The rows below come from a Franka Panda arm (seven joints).
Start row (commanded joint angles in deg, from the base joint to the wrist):
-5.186, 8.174, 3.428, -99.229, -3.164, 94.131, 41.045
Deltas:
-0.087, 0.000, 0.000, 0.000, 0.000, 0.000, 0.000
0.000, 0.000, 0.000, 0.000, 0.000, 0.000, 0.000
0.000, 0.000, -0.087, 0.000, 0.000, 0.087, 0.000
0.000, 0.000, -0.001, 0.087, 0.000, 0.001, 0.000
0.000, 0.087, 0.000, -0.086, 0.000, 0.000, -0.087
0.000, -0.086, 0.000, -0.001, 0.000, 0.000, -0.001
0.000, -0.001, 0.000, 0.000, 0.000, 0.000, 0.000
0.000, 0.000, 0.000, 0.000, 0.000, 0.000, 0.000
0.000, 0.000, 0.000, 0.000, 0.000, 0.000, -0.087
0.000, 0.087, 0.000, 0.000, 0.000, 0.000, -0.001
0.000, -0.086, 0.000, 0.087, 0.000, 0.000, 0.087
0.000, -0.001, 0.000, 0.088, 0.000, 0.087, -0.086
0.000, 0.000, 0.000, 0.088, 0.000, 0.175, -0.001
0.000, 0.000, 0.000, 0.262, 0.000, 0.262, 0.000
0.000, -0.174, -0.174, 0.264, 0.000, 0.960, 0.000
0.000, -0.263, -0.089, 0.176, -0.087, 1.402, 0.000
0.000, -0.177, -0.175, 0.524, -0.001, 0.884, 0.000
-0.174, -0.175, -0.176, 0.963, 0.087, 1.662, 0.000
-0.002, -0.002, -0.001, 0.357, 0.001, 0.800, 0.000
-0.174, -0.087, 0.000, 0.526, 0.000, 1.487, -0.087
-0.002, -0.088, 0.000, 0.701, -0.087, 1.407, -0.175
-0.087, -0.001, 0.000, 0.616, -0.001, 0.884, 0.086
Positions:
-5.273, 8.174, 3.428, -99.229, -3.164, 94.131, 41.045
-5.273, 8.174, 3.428, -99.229, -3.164, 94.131, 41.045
-5.273, 8.174, 3.341, -99.229, -3.164, 94.218, 41.045
-5.273, 8.174, 3.340, -99.142, -3.164, 94.219, 41.045
-5.273, 8.261, 3.340, -99.228, -3.164, 94.219, 40.958
-5.273, 8.175, 3.340, -99.229, -3.164, 94.219, 40.957
-5.273, 8.174, 3.340, -99.229, -3.164, 94.219, 40.957
-5.273, 8.174, 3.340, -99.229, -3.164, 94.219, 40.957
-5.273, 8.174, 3.340, -99.229, -3.164, 94.219, 40.870
-5.273, 8.261, 3.340, -99.229, -3.164, 94.219, 40.869
-5.273, 8.175, 3.340, -99.142, -3.164, 94.219, 40.956
-5.273, 8.174, 3.340, -99.054, -3.164, 94.306, 40.870
-5.273, 8.174, 3.340, -98.966, -3.164, 94.481, 40.869
-5.273, 8.174, 3.340, -98.704, -3.164, 94.743, 40.869
-5.273, 8.000, 3.166, -98.440, -3.164, 95.703, 40.869
-5.273, 7.737, 3.077, -98.264, -3.251, 97.105, 40.869
-5.273, 7.560, 2.902, -97.740, -3.252, 97.989, 40.869
-5.447, 7.385, 2.726, -96.777, -3.165, 99.651, 40.869
-5.449, 7.383, 2.725, -96.420, -3.164, 100.451, 40.869
-5.623, 7.296, 2.725, -95.894, -3.164, 101.938, 40.782
-5.625, 7.208, 2.725, -95.193, -3.251, 103.345, 40.607
-5.712, 7.207, 2.725, -94.577, -3.252, 104.229, 40.693

